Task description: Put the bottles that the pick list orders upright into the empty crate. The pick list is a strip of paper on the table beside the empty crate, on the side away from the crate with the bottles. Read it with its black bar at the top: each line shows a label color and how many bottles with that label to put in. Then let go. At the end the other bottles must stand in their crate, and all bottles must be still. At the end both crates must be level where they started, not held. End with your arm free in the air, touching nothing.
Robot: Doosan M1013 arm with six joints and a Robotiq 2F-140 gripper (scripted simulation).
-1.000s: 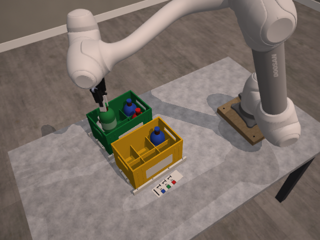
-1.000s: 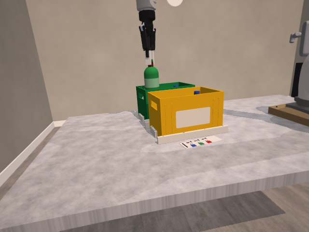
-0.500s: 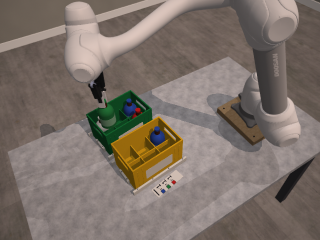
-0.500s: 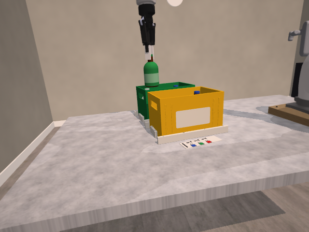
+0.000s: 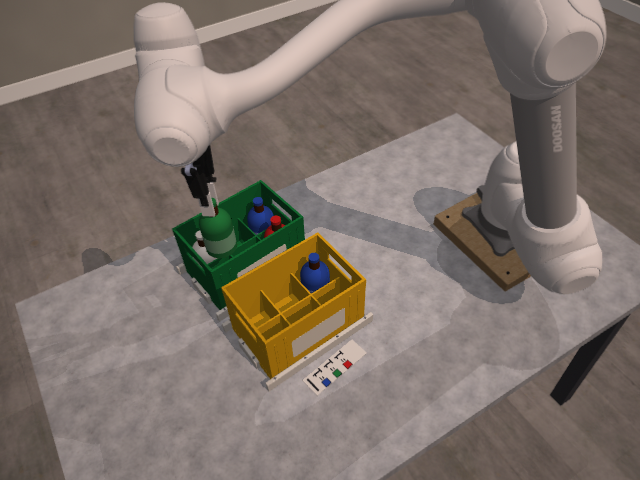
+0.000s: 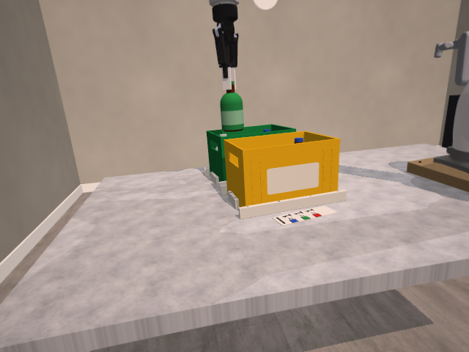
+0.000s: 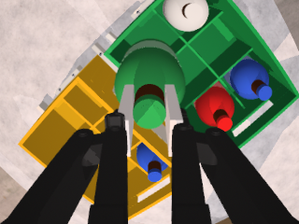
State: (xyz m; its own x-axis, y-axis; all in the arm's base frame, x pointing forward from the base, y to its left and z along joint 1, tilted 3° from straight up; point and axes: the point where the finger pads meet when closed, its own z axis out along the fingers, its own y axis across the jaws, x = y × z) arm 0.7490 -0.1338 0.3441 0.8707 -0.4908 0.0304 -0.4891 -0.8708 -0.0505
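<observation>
Now: the green bottle 8 cm below my hand. Also, from my hand: green crate 7 cm behind, 7 cm to the right, 27 cm below; red-capped bottle 16 cm behind, 6 cm to the right, 26 cm below; white bottle 3 cm ahead, 9 cm to the right, 26 cm below.
</observation>
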